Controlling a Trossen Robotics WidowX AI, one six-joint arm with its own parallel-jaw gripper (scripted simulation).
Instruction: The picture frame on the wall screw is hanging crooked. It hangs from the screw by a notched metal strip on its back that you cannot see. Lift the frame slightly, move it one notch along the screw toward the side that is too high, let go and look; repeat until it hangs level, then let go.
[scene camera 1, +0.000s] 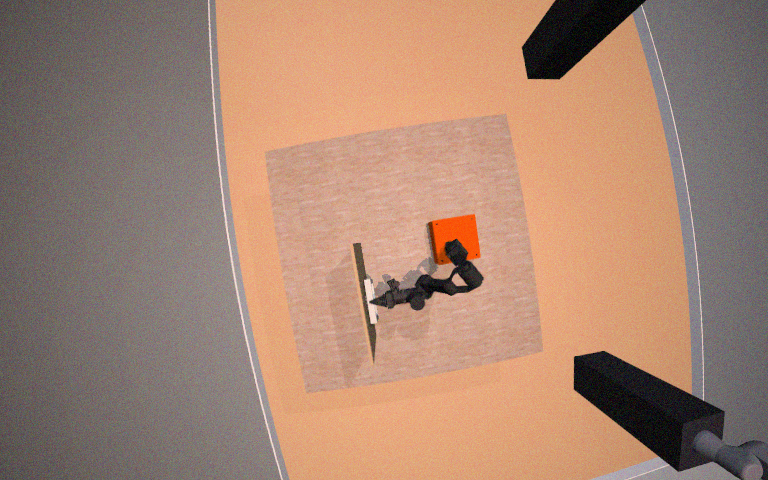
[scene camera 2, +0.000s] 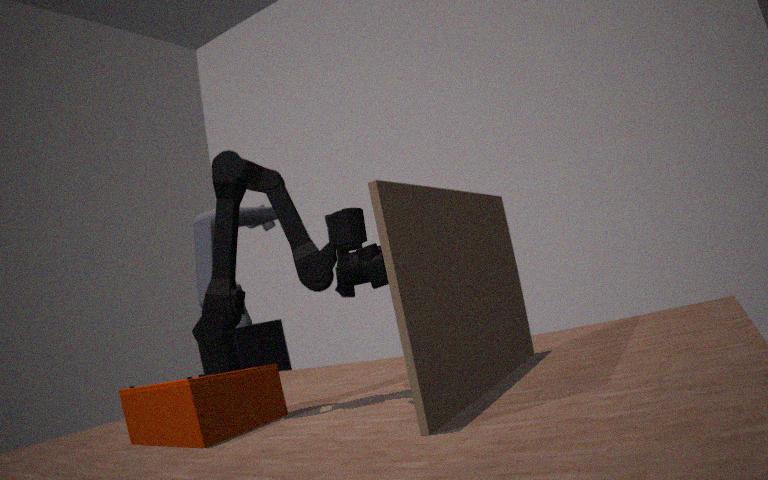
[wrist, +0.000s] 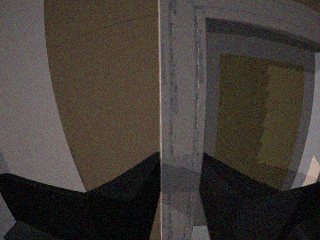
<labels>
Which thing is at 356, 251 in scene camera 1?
A wall panel.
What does my gripper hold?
A picture frame.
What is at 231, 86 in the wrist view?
A picture frame.
</labels>
